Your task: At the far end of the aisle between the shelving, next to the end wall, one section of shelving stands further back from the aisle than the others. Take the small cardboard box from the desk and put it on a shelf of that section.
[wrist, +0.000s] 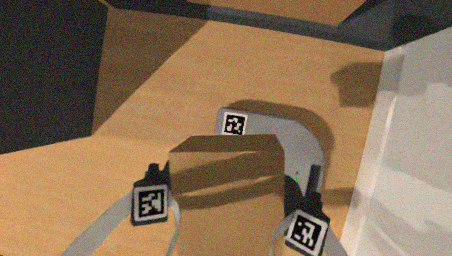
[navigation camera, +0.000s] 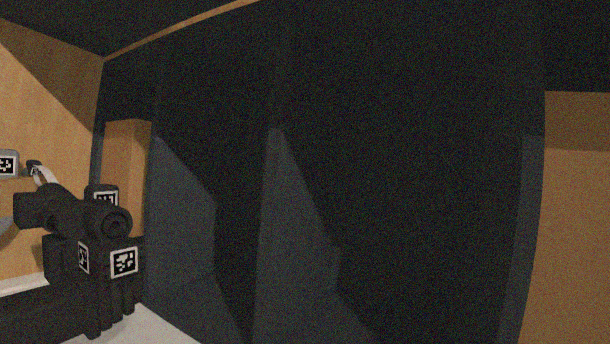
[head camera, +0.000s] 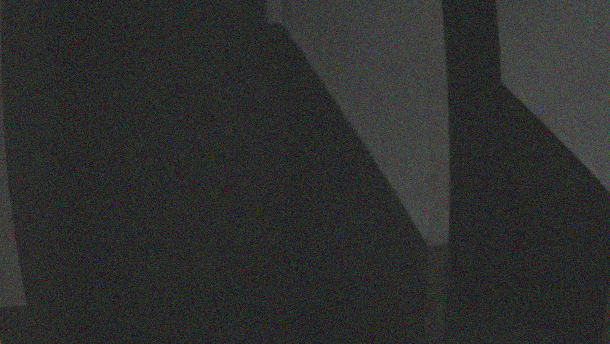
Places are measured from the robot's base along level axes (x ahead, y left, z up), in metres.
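Pixels of known places: gripper, fingertip midpoint: [wrist: 233, 183] [navigation camera: 30, 190].
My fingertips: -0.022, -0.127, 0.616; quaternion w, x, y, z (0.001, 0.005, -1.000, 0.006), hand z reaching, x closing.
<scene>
Ahead of a thing's pixels: the offset from my fingertips to its top centre, as dx, dy, dz. "spot": to the spot under its first point. Level surfaces: height alone.
My gripper [wrist: 233, 183] is shut on the small cardboard box {-0.002, +0.009, +0.054} [wrist: 227, 172], with one finger on each side, in the lower middle of the wrist view. The box hangs above the wooden floor and partly covers my grey base [wrist: 265, 120]. Dark shelving {spot: -0.010, -0.375, +0.374} [head camera: 395, 100] [navigation camera: 295, 225] fills much of the head and navigation views; whether it is the set-back section I cannot tell. A pale wall [wrist: 415, 135] stands at the right of the wrist view. The navigation view shows my dark wrist at the left; the held box cannot be made out there. The desk does not show.
A cardboard carton {-0.005, -0.477, -0.270} [navigation camera: 120, 170] stands by the shelving behind my wrist in the navigation view. A larger brown cardboard surface [navigation camera: 575, 225] is at the right edge. The wooden floor {dz -0.616} [wrist: 165, 95] runs to the foot of the pale wall. A dark shelving edge crosses the top of the wrist view.
</scene>
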